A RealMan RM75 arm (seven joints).
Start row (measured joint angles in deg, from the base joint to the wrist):
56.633, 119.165, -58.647, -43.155, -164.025, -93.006, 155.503
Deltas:
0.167, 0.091, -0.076, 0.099, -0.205, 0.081, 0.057
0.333, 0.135, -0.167, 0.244, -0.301, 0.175, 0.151
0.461, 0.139, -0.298, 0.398, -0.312, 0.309, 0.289
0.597, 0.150, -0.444, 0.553, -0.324, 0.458, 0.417
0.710, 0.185, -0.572, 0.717, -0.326, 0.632, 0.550
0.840, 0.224, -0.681, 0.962, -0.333, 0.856, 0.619
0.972, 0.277, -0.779, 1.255, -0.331, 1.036, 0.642
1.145, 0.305, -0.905, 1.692, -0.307, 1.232, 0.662
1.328, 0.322, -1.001, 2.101, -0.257, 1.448, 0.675
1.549, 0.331, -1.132, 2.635, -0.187, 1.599, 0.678
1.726, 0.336, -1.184, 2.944, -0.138, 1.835, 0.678
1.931, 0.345, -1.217, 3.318, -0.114, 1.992, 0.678
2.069, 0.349, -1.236, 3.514, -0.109, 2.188, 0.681
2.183, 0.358, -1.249, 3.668, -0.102, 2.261, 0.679
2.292, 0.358, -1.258, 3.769, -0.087, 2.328, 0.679
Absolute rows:
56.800, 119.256, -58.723, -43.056, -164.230, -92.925, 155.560
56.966, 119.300, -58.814, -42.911, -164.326, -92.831, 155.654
57.094, 119.304, -58.945, -42.757, -164.337, -92.697, 155.792
57.230, 119.315, -59.091, -42.602, -164.349, -92.548, 155.920
57.343, 119.350, -59.219, -42.438, -164.351, -92.374, 156.053
57.473, 119.389, -59.328, -42.193, -164.358, -92.150, 156.122
57.605, 119.442, -59.426, -41.900, -164.356, -91.970, 156.145
57.778, 119.470, -59.552, -41.463, -164.332, -91.774, 156.165
57.961, 119.487, -59.648, -41.054, -164.282, -91.558, 156.178
58.182, 119.496, -59.779, -40.520, -164.212, -91.407, 156.181
58.359, 119.501, -59.831, -40.211, -164.163, -91.171, 156.181
58.564, 119.510, -59.864, -39.837, -164.139, -91.014, 156.181
58.702, 119.514, -59.883, -39.641, -164.134, -90.818, 156.184
58.816, 119.523, -59.896, -39.487, -164.127, -90.745, 156.182
58.925, 119.523, -59.905, -39.386, -164.112, -90.678, 156.182

